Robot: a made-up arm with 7 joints.
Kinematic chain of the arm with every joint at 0, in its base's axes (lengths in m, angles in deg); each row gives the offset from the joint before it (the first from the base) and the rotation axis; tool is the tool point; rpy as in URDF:
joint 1: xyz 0 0 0.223 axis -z
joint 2: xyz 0 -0.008 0.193 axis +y
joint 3: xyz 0 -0.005 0.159 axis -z
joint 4: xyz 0 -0.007 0.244 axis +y
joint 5: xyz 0 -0.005 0.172 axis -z
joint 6: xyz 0 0 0.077 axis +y
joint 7: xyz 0 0 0.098 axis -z
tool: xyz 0 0 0 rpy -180 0 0
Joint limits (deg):
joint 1: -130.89..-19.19
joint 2: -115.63..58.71
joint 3: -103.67..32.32
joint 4: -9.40..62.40
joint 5: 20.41..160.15
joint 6: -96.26..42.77
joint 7: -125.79..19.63
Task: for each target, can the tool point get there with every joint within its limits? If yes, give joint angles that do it. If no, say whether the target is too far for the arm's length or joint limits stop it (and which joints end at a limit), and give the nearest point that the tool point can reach.
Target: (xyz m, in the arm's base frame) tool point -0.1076 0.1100 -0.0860
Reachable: no: joint limits stop it (at a limit: joint 1, joint 2, joint 3, joint 4, joint 6) | nearest point -0.4137 0.0650 0.0998 | short by 0.361 m
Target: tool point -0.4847 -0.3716 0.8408
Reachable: yes | joints -38.12 -61.77 -24.77 14.01 71.19 3.55 -2.37
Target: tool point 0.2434 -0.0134 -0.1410
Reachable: no: joint limits stop it (at a limit: joint 1, joint 2, joint 4, joint 5, joint 6) | nearest point 0.3780 -0.3459 0.0361 | short by 0.400 m
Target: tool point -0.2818 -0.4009 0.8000
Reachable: yes | joints -66.57 -71.60 -8.85 54.91 82.94 -67.79 -6.58
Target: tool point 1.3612 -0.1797 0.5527
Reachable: no: too far | nearest point 0.6676 0.0428 0.5840 | short by 0.729 m
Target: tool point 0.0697 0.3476 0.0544
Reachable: no: joint limits stop it (at a limit: joint 2, joint 4, joint 5) | nearest point 0.1023 0.5100 0.4119 | short by 0.394 m
